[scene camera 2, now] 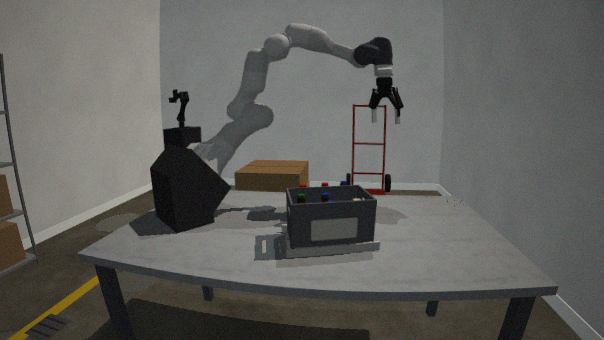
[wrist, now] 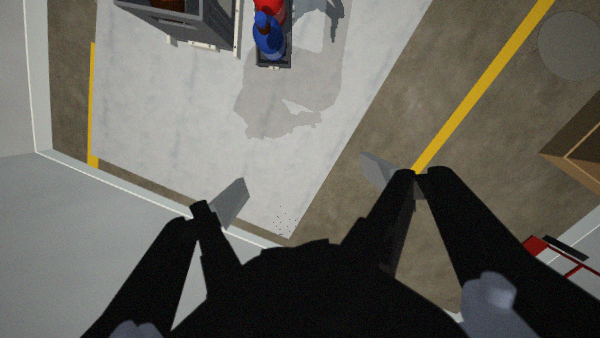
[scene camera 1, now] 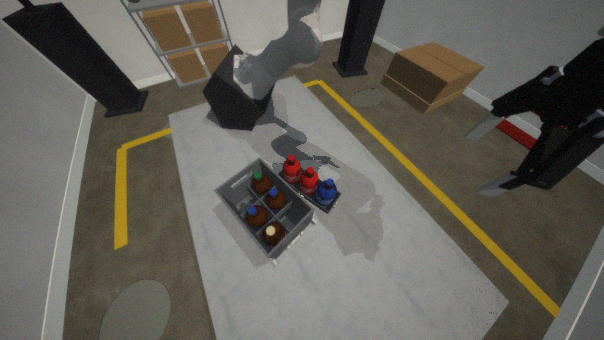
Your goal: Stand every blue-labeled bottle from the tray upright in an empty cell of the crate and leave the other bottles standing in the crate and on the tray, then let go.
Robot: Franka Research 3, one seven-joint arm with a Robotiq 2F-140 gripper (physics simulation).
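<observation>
The blue bottle (scene camera 1: 327,192) (scene camera 2: 343,183) (wrist: 270,40) stands upright at the end of the tray (scene camera 1: 334,204) (wrist: 274,65); two red bottles (scene camera 1: 291,170) (scene camera 1: 309,181) stand beside it. The grey crate (scene camera 1: 242,223) (scene camera 2: 298,222) (wrist: 215,30) holds brown bottles with a green cap (scene camera 1: 261,184), blue caps (scene camera 1: 275,199) (scene camera 1: 256,215) and a cream cap (scene camera 1: 273,234). Two crate cells look empty, one at the corner near the green-capped bottle, one at the tray-side corner. My gripper (scene camera 1: 477,162) (scene camera 2: 386,120) (wrist: 302,175) is open and empty, high above the table, off to the tray's side.
The crate stands right beside the tray on the table (scene camera 1: 380,295) (scene camera 2: 440,250). The black arm base (scene camera 1: 235,97) (scene camera 2: 185,192) stands at the table's far end in scene camera 1. A cardboard box (scene camera 1: 432,75) (scene camera 2: 272,177) and a red hand truck (scene camera 2: 353,145) are on the floor beyond.
</observation>
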